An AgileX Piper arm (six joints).
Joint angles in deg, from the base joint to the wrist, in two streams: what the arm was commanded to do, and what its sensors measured. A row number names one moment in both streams.
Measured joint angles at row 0:
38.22 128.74 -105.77 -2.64 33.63 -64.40
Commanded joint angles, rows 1 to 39:
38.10 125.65 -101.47 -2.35 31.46 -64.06
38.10 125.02 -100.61 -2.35 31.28 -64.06
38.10 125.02 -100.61 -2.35 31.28 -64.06
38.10 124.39 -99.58 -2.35 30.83 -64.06
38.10 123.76 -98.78 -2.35 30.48 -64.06
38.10 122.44 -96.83 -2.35 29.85 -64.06
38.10 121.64 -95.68 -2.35 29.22 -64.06
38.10 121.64 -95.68 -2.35 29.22 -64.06
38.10 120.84 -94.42 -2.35 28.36 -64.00
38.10 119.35 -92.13 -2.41 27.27 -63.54
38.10 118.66 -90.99 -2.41 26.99 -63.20
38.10 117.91 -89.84 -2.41 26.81 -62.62
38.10 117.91 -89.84 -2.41 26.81 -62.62
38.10 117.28 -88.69 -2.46 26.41 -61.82
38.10 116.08 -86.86 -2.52 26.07 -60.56
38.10 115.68 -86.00 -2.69 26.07 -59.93
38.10 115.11 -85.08 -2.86 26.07 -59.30
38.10 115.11 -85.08 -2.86 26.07 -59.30
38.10 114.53 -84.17 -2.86 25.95 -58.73
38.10 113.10 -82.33 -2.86 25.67 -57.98
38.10 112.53 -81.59 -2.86 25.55 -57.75
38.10 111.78 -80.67 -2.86 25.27 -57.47
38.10 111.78 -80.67 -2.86 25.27 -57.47
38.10 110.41 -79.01 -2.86 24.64 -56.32
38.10 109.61 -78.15 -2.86 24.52 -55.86
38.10 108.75 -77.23 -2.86 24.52 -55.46
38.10 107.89 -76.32 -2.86 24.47 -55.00
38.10 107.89 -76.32 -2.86 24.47 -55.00
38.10 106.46 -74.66 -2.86 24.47 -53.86
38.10 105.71 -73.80 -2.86 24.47 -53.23
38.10 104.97 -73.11 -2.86 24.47 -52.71
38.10 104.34 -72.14 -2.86 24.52 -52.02
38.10 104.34 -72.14 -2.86 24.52 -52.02
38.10 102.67 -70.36 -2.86 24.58 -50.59
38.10 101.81 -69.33 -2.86 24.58 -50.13
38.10 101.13 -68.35 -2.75 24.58 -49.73
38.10 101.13 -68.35 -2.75 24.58 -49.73
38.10 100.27 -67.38 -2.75 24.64 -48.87
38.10 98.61 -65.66 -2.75 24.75 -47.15
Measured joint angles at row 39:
38.22 101.07 -67.78 -2.92 24.47 -49.68
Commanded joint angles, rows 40 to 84:
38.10 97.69 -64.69 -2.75 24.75 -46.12
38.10 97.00 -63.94 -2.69 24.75 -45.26
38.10 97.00 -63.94 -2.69 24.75 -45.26
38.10 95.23 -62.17 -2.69 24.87 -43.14
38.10 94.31 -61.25 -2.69 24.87 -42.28
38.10 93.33 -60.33 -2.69 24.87 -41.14
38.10 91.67 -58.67 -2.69 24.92 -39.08
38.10 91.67 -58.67 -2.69 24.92 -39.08
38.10 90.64 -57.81 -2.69 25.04 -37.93
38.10 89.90 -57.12 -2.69 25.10 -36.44
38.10 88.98 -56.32 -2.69 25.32 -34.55
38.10 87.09 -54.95 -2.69 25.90 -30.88
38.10 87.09 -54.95 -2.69 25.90 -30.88
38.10 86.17 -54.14 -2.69 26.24 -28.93
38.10 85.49 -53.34 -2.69 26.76 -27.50
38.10 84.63 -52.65 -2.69 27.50 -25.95
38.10 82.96 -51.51 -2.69 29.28 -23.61
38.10 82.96 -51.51 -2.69 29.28 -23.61
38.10 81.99 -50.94 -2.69 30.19 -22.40
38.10 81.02 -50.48 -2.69 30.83 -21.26
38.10 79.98 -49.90 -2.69 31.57 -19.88
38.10 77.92 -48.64 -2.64 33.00 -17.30
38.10 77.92 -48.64 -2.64 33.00 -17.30
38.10 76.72 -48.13 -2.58 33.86 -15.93
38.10 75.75 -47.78 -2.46 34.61 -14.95
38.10 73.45 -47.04 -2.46 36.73 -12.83
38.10 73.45 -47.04 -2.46 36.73 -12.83
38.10 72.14 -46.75 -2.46 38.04 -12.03
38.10 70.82 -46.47 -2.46 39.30 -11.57
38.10 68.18 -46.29 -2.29 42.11 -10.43
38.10 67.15 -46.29 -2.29 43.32 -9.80
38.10 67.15 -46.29 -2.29 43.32 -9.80
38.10 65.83 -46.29 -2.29 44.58 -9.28
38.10 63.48 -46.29 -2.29 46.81 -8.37
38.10 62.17 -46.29 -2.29 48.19 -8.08
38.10 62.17 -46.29 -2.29 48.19 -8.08
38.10 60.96 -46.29 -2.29 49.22 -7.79
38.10 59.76 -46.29 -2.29 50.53 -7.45
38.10 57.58 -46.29 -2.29 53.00 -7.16
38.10 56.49 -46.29 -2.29 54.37 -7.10
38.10 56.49 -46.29 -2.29 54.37 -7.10
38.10 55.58 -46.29 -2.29 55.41 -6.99
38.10 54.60 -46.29 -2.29 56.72 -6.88
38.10 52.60 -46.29 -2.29 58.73 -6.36
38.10 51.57 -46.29 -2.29 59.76 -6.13
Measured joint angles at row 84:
38.22 54.20 -46.58 -2.58 56.61 -7.22
